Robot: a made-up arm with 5 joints. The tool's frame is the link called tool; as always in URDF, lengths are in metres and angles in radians. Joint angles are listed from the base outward. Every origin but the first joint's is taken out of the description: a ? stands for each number. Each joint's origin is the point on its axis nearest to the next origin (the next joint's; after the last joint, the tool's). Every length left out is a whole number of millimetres.
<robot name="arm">
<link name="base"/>
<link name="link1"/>
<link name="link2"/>
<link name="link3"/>
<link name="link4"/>
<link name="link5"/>
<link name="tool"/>
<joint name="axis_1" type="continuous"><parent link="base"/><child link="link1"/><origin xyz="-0.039 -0.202 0.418" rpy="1.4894 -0.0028 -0.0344"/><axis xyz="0 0 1"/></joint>
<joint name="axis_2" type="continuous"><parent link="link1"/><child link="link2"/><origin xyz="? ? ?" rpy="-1.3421 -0.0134 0.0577"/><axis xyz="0 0 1"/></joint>
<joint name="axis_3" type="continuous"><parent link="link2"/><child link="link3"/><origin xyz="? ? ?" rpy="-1.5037 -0.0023 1.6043"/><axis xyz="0 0 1"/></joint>
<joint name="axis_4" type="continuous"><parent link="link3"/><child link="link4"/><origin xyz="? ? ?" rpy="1.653 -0.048 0.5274"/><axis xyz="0 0 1"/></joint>
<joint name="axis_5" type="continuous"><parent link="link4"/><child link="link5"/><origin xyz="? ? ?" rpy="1.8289 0.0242 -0.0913"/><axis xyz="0 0 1"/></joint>
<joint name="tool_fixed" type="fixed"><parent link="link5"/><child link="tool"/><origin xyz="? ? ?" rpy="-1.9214 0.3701 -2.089"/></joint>
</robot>
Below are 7 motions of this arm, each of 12 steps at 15 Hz.
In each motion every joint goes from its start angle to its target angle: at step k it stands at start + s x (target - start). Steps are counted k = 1, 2, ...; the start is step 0. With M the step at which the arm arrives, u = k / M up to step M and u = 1 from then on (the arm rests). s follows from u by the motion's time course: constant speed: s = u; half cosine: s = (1 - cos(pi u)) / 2; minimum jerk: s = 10 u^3 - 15 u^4 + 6 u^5.
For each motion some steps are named. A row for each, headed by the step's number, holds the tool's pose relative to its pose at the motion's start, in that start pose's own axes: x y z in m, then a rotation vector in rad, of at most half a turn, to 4 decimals.
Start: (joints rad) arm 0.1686 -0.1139 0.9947 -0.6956 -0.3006
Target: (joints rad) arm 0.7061 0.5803 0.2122 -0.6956 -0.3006
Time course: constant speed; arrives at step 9
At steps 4, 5, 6, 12:
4: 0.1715 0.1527 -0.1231 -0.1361 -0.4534 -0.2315
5: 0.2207 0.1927 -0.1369 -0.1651 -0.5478 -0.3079
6: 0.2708 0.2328 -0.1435 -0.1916 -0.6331 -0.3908
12: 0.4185 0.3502 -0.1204 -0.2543 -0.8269 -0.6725

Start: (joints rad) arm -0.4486 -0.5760 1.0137 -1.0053 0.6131
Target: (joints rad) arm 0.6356 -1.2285 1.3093 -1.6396 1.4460
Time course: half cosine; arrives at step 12
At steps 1, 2, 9, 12:
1: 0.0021 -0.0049 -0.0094 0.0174 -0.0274 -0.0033
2: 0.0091 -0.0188 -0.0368 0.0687 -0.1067 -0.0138
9: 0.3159 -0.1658 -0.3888 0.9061 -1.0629 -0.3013
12: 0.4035 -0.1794 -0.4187 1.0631 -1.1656 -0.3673

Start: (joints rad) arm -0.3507 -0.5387 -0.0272 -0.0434 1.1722
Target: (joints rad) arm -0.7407 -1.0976 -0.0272 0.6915 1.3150
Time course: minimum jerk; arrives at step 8
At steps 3, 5, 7, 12:
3: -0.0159 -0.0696 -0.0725 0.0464 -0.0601 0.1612
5: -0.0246 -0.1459 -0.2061 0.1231 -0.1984 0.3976
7: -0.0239 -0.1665 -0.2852 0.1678 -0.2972 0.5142
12: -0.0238 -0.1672 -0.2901 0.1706 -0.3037 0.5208

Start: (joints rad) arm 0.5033 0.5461 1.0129 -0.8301 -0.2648
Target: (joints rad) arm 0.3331 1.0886 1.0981 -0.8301 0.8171
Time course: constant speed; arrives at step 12
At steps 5, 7, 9, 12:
5: 0.0341 0.0696 -0.0395 -0.2116 -0.4543 -0.3508
7: 0.0522 0.0917 -0.0543 -0.3161 -0.6322 -0.4877
9: 0.0721 0.1107 -0.0684 -0.4313 -0.8077 -0.6217
12: 0.1040 0.1339 -0.0883 -0.6237 -1.0663 -0.8160

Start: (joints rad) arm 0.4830 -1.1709 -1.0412 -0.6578 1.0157
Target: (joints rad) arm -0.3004 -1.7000 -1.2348 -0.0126 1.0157
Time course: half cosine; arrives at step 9
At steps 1, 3, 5, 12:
1: -0.0021 -0.0103 -0.0036 0.0039 0.0081 -0.0101
3: -0.0247 -0.0774 -0.0332 0.0254 0.0748 -0.0870
5: -0.0780 -0.1487 -0.0802 0.0391 0.2104 -0.2103
12: -0.1563 -0.1836 -0.1205 0.0364 0.4448 -0.3511

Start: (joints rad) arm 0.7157 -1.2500 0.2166 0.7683 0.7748
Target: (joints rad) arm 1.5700 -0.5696 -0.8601 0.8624 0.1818
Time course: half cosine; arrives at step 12
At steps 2, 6, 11, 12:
2: 0.0047 0.0214 0.0186 -0.0783 0.0670 -0.0855
6: 0.0901 0.1764 0.1242 -0.5176 0.5187 -0.6772
11: 0.2995 0.3242 0.1945 -0.8920 1.0148 -1.3914
12: 0.3087 0.3278 0.1959 -0.9036 1.0315 -1.4169

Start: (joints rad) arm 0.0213 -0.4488 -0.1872 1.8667 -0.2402
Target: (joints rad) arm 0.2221 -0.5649 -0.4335 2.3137 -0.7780
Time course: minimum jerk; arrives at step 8
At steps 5, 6, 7, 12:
5: -0.0392 0.0701 0.0714 0.2738 0.6513 -0.0587
6: -0.0461 0.0848 0.0919 0.3505 0.8089 -0.0655
7: -0.0491 0.0919 0.1028 0.3910 0.8896 -0.0681
12: -0.0496 0.0932 0.1048 0.3985 0.9044 -0.0685

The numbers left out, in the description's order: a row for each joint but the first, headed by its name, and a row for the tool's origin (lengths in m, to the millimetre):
axis_2: -0.065 0.289 0
axis_3: 0.405 0.289 0
axis_4: -0.011 -0.042 0
axis_5: 0.02 -0.009 0
tool: -0.034 0.022 0

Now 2 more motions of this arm.
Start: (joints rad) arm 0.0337 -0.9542 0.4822 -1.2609 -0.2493
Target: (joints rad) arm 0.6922 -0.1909 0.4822 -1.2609 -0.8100
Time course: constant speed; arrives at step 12
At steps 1, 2, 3, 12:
1: 0.0141 0.0144 -0.0397 -0.0469 -0.0130 -0.0259
2: 0.0315 0.0265 -0.0805 -0.0904 -0.0280 -0.0541
3: 0.0524 0.0361 -0.1217 -0.1304 -0.0453 -0.0842
12: 0.3922 0.0161 -0.4298 -0.3168 -0.3052 -0.3881

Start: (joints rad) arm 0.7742 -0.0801 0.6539 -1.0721 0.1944
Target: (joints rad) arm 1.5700 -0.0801 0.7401 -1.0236 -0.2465
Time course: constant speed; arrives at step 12
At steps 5, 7, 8, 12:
5: 0.0284 0.0659 -0.1703 0.1865 -0.1173 -0.0301
7: 0.0553 0.0962 -0.2325 0.2619 -0.1678 -0.0296
8: 0.0719 0.1120 -0.2618 0.2994 -0.1938 -0.0266
12: 0.1570 0.1776 -0.3637 0.4456 -0.3038 0.0040

